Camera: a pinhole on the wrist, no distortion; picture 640 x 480 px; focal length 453.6 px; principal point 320.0 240.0 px. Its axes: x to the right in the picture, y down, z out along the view. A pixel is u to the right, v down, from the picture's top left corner.
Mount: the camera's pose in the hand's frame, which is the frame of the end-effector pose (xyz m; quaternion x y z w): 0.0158 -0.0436 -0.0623 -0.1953 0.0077 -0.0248 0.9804
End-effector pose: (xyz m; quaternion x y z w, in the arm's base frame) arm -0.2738 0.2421 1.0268 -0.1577 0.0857 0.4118 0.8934
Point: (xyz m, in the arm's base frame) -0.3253 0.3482 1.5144
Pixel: 219 88
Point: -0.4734 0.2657 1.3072
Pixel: 44 245
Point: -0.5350 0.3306 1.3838
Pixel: 91 272
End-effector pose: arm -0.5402 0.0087 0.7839 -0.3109 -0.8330 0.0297 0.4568
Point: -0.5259 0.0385 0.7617
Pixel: 197 463
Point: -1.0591 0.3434 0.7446
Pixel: 589 130
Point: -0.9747 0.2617 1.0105
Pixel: outside the picture
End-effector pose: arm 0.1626 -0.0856 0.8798 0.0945 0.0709 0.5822 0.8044
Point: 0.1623 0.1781 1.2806
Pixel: 523 282
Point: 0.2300 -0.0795 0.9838
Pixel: 345 76
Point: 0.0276 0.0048 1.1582
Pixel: 334 396
